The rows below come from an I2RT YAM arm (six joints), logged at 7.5 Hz.
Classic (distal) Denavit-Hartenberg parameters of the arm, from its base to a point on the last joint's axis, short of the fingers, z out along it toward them. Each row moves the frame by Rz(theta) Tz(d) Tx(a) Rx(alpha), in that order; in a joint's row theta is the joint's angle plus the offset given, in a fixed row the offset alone. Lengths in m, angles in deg.
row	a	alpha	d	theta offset
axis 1	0.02	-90	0.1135	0
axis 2	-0.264	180	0	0
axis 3	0.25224	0	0	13.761
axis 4	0.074	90	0	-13.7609
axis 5	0	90	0	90
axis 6	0	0	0.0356	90
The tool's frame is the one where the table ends.
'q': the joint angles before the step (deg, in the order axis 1, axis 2, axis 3, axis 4, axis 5, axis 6). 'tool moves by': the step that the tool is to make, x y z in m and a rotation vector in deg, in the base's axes. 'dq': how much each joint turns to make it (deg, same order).
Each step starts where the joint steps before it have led.
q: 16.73, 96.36, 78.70, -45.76, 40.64, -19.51
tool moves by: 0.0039, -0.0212, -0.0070, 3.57, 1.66, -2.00
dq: -3.91, 0.14, -0.98, 0.41, -4.32, 0.00
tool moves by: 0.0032, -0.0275, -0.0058, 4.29, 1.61, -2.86
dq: -5.00, 0.19, -0.61, -0.02, -4.99, 0.01
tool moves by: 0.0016, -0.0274, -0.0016, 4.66, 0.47, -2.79
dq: -5.01, -0.01, -0.05, 0.02, -5.18, -0.03
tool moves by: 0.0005, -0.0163, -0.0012, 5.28, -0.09, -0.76
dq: -3.24, 0.00, -0.01, 0.22, -5.83, 0.00
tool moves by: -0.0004, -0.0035, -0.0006, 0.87, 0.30, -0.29
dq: -0.67, 0.06, 0.03, -0.29, -0.95, 0.02
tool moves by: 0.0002, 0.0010, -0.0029, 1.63, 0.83, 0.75
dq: -0.01, 0.37, -0.02, -0.46, -1.78, -0.02
